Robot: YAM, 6 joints.
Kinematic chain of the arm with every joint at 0, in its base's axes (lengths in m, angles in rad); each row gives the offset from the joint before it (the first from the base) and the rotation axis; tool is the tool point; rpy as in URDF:
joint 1: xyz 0 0 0.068 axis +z
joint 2: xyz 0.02 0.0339 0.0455 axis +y
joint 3: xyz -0.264 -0.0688 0 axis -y
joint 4: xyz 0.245 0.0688 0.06 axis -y
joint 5: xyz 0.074 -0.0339 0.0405 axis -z
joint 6: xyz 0.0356 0 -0.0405 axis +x
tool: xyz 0 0 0 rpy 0 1.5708 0
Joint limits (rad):
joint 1: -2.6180..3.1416
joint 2: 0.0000..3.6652
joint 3: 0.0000..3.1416
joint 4: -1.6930..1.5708
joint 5: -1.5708..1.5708
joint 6: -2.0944..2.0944
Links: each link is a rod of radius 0.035 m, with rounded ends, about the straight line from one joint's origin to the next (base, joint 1, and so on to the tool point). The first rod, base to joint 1, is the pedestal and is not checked.
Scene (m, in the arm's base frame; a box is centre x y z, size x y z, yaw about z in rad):
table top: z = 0
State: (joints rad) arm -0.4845 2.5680 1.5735 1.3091 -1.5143 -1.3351
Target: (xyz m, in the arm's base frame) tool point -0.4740 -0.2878 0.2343
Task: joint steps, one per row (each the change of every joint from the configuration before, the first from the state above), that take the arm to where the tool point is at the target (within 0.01 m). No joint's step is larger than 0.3 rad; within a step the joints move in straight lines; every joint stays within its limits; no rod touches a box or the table.
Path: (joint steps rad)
1: -0.2667 -0.0080 0.0373 -0.0106 0.1454 0.0000
2: -0.2667 -0.0079 0.0374 -0.0105 0.1454 0.0000
3: -0.2667 -0.0080 0.0373 -0.0106 0.1454 0.0000
4: -0.2666 -0.0080 0.0374 -0.0105 0.1454 0.0000
5: -0.2667 -0.0080 0.0373 -0.0106 0.1454 0.0000
6: -0.2667 -0.0079 0.0374 -0.0105 0.1454 0.0000
7: -0.2667 -0.0080 0.0373 -0.0106 0.1454 0.0000
8: -0.2667 -0.0080 0.0373 -0.0105 0.1454 0.0000

